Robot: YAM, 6 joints.
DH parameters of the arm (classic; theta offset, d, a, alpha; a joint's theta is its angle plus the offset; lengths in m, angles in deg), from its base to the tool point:
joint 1: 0 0.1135 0.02 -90
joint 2: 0 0 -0.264 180
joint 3: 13.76 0 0.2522 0
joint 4: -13.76 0 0.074 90
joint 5: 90 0 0 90
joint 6: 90 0.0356 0 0
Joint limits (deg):
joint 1: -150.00..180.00
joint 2: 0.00..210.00
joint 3: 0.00..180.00
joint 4: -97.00..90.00
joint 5: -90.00..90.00
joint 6: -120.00..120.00
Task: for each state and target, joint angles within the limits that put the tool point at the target. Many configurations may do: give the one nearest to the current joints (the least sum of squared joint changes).
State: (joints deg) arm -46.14 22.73 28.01 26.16 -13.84 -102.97
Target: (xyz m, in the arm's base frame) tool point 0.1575 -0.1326 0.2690
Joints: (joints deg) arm -42.40 49.60 25.62 23.56 -13.48 -102.97
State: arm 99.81 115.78 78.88 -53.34 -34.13 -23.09
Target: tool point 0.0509 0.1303 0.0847
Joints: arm 62.81 108.90 34.30 -72.24 -23.60 -23.09
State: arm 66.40 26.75 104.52 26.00 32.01 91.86
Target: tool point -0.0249 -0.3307 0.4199
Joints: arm 80.96 0.00 77.69 68.20 50.19 91.86
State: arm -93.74 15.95 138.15 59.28 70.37 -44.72
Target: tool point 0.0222 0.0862 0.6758
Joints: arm -124.62 61.39 124.35 49.42 59.60 -44.72
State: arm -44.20 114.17 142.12 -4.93 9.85 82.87
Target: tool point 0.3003 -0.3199 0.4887
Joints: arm -45.95 110.12 126.12 -14.87 10.70 82.87
